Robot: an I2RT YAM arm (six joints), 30 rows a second.
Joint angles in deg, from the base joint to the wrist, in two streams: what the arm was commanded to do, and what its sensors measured. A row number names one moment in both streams.
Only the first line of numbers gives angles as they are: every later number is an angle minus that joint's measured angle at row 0.
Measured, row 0:
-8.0, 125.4, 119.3, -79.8, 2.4, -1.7
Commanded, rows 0 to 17:
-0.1, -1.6, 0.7, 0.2, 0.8, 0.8
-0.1, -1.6, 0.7, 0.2, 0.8, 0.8
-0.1, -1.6, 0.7, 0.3, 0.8, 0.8
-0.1, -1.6, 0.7, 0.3, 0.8, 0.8
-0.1, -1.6, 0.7, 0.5, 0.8, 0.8
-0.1, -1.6, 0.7, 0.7, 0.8, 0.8
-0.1, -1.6, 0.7, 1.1, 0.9, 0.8
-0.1, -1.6, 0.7, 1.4, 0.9, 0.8
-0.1, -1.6, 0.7, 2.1, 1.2, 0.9
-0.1, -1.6, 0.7, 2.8, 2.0, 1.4
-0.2, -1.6, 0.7, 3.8, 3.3, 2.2
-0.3, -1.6, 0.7, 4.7, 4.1, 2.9
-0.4, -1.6, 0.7, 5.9, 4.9, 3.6
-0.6, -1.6, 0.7, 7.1, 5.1, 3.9
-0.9, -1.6, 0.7, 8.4, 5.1, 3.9
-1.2, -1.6, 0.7, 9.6, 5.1, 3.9
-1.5, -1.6, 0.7, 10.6, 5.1, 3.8
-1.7, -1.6, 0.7, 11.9, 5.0, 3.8
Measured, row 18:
-0.5, 0.0, 0.0, 10.4, 3.2, 2.3
